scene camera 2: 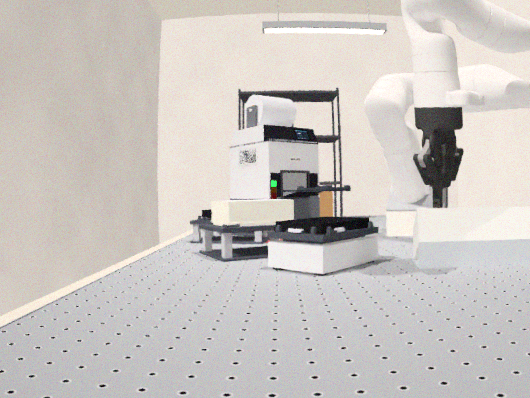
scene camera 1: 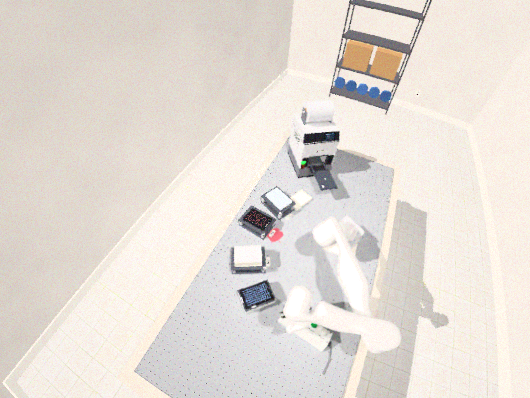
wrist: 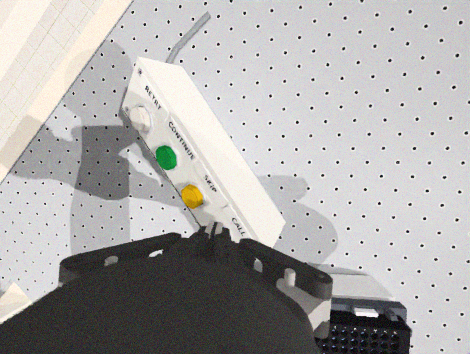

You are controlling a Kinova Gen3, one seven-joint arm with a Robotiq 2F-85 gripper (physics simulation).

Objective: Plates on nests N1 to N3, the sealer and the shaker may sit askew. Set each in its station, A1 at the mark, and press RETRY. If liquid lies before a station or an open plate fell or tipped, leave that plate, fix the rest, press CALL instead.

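My gripper (scene camera 2: 440, 204) (wrist: 215, 232) is shut and empty, its fingertips over the CALL end of the white button box (scene camera 1: 319, 341) (scene camera 2: 465, 227) (wrist: 235, 155). They hide the CALL button; contact cannot be told. The RETRY button (wrist: 140, 119) is white. A blue-welled plate (scene camera 1: 256, 295) (wrist: 362, 341) sits on a white-based device (scene camera 2: 295, 257). A cream block (scene camera 1: 248, 256) (scene camera 2: 252, 212) sits on a dark stand. A red-welled plate (scene camera 1: 257, 218) sits behind a red patch (scene camera 1: 275, 235). A pale plate (scene camera 1: 277, 199) sits beside a cream patch (scene camera 1: 301, 199). The sealer (scene camera 1: 315, 140) (scene camera 2: 250, 172) shows a green light.
The sealer's dark tray (scene camera 1: 325, 181) sticks out. The green CONTINUE button (wrist: 166, 157) and yellow SKIP button (wrist: 192, 196) lie between RETRY and CALL. A grey cable (wrist: 189, 37) leaves the box. The arm's base stands near the table's right edge in scene camera 1.
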